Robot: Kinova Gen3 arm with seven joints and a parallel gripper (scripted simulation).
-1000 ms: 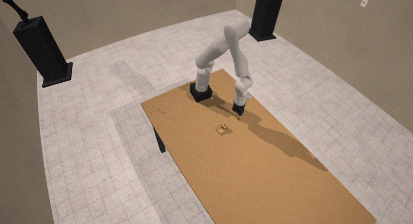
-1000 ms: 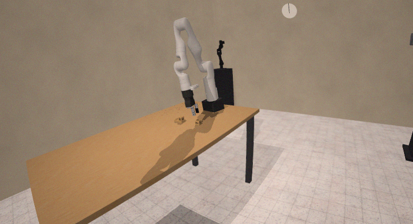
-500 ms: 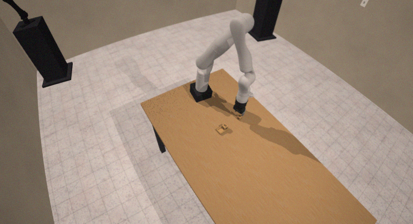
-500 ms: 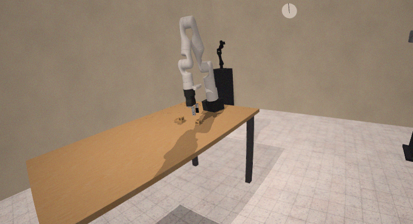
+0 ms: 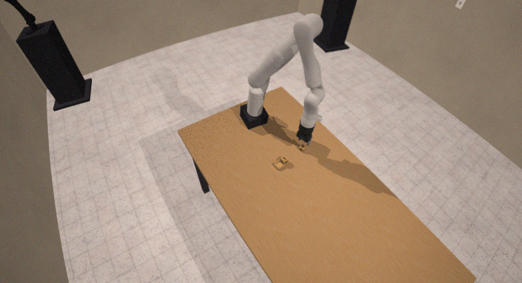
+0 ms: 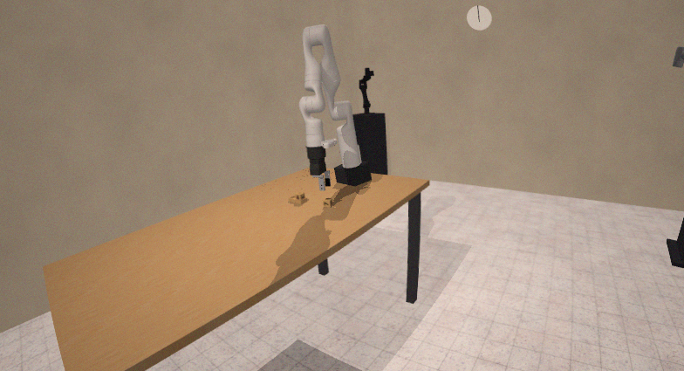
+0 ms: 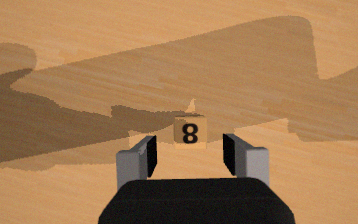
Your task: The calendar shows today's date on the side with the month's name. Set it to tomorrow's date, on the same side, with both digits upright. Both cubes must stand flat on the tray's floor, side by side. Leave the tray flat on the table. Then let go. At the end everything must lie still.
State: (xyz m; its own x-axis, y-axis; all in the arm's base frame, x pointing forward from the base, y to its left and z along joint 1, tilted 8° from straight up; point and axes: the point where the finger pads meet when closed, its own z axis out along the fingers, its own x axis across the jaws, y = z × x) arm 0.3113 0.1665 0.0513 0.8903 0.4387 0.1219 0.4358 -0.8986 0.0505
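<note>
Right now the wooden date cube is 1 cm to the left of my hand and 8 cm below it. Also, from my hand: wooden tray: 4 cm ahead, 15 cm to the right, 9 cm below.
</note>
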